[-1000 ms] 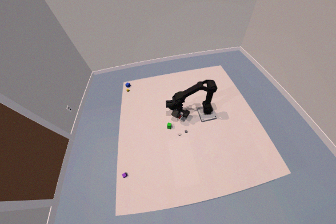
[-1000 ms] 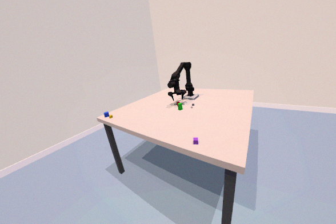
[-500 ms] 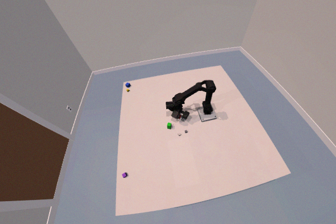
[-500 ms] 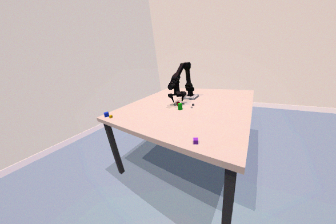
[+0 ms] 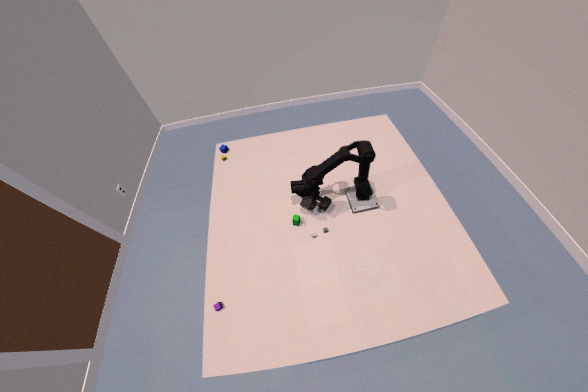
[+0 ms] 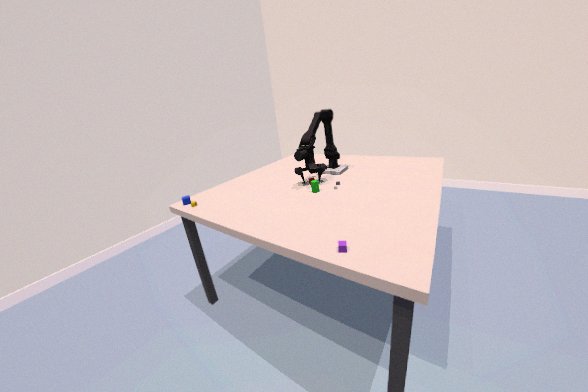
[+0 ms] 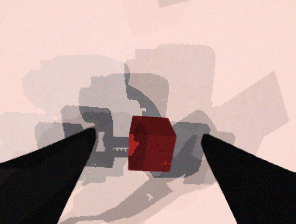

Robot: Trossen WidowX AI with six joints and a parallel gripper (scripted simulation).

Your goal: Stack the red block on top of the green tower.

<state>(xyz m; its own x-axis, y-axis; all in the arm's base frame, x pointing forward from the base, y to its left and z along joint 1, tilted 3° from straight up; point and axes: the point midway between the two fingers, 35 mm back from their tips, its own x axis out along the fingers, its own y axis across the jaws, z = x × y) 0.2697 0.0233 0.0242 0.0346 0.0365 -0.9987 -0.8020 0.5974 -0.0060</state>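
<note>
The red block lies 10 mm above my gripper tip. From my gripper tip the other things lie so: purple block: 440 mm ahead, 490 mm to the left; blue block: 580 mm ahead, 460 mm to the right, 10 mm above; small yellow block: 570 mm ahead, 380 mm to the right.
</note>
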